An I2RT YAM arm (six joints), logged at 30 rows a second.
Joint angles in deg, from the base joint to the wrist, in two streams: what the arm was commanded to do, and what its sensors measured. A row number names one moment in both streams.
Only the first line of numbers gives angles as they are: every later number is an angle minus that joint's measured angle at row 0.
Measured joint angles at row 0:
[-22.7, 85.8, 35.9, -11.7, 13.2, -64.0]
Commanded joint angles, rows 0 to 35:
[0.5, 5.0, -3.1, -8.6, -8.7, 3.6]
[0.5, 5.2, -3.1, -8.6, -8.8, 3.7]
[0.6, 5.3, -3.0, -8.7, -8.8, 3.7]
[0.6, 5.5, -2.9, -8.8, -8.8, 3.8]
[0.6, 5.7, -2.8, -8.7, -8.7, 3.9]
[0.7, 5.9, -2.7, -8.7, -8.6, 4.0]
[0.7, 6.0, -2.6, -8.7, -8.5, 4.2]
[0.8, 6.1, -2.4, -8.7, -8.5, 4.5]
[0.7, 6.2, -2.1, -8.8, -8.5, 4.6]
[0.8, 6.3, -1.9, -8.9, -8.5, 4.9]
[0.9, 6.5, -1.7, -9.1, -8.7, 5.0]
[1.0, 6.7, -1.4, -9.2, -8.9, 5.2]
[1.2, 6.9, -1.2, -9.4, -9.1, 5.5]
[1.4, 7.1, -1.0, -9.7, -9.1, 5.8]
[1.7, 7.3, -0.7, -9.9, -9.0, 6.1]
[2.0, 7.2, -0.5, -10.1, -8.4, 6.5]
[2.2, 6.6, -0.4, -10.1, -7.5, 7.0]
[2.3, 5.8, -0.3, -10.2, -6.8, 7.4]
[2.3, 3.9, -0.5, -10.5, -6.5, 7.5]
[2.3, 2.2, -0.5, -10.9, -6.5, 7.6]
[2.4, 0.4, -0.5, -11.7, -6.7, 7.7]
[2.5, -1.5, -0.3, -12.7, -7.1, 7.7]
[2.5, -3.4, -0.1, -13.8, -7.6, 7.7]
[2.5, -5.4, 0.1, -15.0, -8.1, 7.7]
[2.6, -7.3, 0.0, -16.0, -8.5, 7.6]
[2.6, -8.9, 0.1, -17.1, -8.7, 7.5]
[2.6, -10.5, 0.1, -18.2, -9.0, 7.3]
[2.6, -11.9, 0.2, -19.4, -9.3, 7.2]
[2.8, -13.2, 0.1, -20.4, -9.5, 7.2]
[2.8, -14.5, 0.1, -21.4, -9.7, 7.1]
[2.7, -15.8, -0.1, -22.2, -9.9, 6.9]
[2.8, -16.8, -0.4, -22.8, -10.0, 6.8]
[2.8, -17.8, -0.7, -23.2, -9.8, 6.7]
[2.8, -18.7, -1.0, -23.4, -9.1, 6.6]
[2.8, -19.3, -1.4, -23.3, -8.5, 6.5]
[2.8, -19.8, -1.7, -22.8, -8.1, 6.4]
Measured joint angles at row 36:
[2.5, -17.4, 0.0, -19.2, -7.5, 6.0]
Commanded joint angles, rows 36 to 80:
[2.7, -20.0, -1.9, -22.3, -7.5, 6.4]
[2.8, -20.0, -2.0, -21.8, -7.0, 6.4]
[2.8, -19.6, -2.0, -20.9, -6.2, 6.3]
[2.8, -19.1, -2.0, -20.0, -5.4, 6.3]
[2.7, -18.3, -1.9, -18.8, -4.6, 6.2]
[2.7, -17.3, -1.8, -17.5, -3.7, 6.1]
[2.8, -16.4, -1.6, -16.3, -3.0, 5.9]
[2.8, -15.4, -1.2, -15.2, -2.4, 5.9]
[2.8, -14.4, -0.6, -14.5, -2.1, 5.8]
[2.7, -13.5, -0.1, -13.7, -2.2, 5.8]
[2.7, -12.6, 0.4, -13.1, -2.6, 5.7]
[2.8, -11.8, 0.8, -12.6, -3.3, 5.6]
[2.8, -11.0, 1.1, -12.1, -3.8, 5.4]
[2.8, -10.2, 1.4, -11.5, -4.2, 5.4]
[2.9, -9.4, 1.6, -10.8, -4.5, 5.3]
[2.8, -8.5, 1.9, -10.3, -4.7, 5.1]
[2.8, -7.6, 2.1, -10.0, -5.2, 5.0]
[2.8, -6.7, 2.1, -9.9, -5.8, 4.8]
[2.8, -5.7, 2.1, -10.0, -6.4, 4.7]
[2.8, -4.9, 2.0, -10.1, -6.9, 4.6]
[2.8, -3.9, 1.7, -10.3, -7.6, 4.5]
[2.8, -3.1, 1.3, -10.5, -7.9, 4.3]
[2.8, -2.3, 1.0, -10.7, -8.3, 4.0]
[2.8, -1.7, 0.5, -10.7, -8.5, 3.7]
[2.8, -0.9, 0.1, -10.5, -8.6, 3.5]
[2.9, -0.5, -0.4, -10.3, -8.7, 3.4]
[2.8, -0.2, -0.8, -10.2, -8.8, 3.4]
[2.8, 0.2, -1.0, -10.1, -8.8, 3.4]
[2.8, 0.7, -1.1, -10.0, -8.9, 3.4]
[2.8, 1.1, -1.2, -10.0, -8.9, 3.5]
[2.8, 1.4, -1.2, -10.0, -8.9, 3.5]
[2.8, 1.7, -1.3, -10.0, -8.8, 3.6]
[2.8, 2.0, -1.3, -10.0, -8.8, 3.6]
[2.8, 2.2, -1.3, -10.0, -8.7, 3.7]
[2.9, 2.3, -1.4, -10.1, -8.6, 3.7]
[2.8, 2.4, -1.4, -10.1, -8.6, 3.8]
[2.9, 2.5, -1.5, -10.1, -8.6, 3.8]
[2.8, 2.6, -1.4, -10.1, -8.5, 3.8]
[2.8, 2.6, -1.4, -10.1, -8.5, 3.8]
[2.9, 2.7, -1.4, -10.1, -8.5, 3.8]
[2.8, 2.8, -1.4, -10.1, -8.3, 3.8]
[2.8, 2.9, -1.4, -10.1, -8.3, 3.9]
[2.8, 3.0, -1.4, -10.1, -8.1, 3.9]
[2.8, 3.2, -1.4, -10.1, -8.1, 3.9]
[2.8, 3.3, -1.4, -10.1, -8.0, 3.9]
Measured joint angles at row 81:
[2.6, -1.2, 2.1, -7.9, -1.8, 2.7]
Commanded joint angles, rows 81 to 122:
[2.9, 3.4, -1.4, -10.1, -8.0, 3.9]
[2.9, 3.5, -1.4, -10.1, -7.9, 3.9]
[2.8, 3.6, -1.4, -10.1, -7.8, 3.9]
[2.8, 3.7, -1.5, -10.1, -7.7, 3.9]
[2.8, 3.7, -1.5, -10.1, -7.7, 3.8]
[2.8, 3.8, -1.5, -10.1, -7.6, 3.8]
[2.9, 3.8, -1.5, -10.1, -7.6, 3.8]
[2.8, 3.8, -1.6, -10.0, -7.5, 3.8]
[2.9, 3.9, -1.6, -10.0, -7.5, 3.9]
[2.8, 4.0, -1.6, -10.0, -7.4, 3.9]
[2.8, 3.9, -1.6, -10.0, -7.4, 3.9]
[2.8, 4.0, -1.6, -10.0, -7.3, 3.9]
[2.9, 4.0, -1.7, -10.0, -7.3, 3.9]
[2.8, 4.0, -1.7, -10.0, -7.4, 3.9]
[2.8, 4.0, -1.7, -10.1, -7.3, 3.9]
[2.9, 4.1, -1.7, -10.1, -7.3, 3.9]
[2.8, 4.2, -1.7, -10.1, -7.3, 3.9]
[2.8, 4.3, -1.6, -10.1, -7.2, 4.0]
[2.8, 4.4, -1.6, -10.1, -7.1, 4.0]
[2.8, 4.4, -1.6, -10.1, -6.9, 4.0]
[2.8, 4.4, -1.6, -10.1, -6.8, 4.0]
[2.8, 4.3, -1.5, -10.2, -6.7, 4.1]
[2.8, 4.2, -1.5, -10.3, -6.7, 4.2]
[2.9, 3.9, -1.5, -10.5, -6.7, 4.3]
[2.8, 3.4, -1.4, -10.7, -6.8, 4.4]
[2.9, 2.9, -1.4, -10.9, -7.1, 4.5]
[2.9, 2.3, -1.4, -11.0, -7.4, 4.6]
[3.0, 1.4, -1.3, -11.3, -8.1, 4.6]
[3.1, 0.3, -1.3, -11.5, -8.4, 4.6]
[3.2, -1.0, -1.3, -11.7, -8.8, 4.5]
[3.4, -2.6, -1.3, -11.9, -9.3, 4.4]
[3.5, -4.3, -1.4, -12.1, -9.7, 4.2]
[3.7, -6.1, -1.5, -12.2, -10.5, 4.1]
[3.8, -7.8, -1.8, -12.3, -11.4, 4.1]
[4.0, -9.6, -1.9, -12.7, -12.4, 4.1]
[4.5, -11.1, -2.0, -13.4, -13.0, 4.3]
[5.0, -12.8, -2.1, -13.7, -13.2, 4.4]
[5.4, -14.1, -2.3, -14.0, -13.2, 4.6]
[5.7, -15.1, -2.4, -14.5, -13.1, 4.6]
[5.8, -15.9, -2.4, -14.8, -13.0, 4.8]
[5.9, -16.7, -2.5, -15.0, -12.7, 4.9]
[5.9, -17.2, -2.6, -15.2, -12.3, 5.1]
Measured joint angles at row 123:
[5.2, -14.6, -1.9, -12.2, -9.7, 3.6]
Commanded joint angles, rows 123 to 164:
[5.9, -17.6, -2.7, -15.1, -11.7, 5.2]
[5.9, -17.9, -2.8, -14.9, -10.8, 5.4]
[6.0, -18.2, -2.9, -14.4, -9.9, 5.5]
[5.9, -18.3, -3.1, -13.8, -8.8, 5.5]
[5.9, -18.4, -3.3, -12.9, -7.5, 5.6]
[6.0, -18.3, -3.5, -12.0, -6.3, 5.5]
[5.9, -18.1, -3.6, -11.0, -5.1, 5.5]
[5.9, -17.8, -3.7, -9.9, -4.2, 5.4]
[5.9, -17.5, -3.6, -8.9, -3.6, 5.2]
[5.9, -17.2, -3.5, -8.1, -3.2, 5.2]
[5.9, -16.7, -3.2, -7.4, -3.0, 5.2]
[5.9, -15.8, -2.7, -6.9, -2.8, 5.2]
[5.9, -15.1, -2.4, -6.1, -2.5, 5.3]
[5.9, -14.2, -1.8, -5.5, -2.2, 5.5]
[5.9, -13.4, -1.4, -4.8, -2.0, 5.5]
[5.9, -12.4, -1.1, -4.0, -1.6, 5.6]
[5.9, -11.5, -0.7, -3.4, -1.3, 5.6]
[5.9, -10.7, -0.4, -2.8, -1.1, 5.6]
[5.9, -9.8, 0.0, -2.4, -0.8, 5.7]
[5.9, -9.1, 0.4, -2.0, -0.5, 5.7]
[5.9, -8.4, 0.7, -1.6, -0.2, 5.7]
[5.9, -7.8, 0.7, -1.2, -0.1, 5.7]
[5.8, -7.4, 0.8, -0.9, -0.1, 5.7]
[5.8, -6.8, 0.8, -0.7, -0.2, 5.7]
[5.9, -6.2, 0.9, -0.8, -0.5, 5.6]
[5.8, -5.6, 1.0, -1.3, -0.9, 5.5]
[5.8, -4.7, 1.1, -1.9, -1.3, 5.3]
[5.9, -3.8, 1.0, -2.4, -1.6, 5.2]
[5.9, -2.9, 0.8, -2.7, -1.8, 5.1]
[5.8, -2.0, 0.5, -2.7, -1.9, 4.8]
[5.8, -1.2, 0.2, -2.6, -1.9, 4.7]
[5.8, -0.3, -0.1, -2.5, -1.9, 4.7]
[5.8, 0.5, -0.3, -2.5, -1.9, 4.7]
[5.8, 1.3, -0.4, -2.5, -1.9, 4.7]
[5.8, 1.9, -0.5, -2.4, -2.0, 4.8]
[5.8, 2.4, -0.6, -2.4, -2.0, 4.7]
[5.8, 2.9, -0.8, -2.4, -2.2, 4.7]
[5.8, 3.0, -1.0, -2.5, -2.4, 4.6]
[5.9, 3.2, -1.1, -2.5, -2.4, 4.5]
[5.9, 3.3, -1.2, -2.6, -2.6, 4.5]
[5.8, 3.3, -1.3, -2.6, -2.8, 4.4]
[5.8, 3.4, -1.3, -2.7, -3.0, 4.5]
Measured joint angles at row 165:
[5.8, -0.1, 1.1, 0.4, 2.0, 3.4]
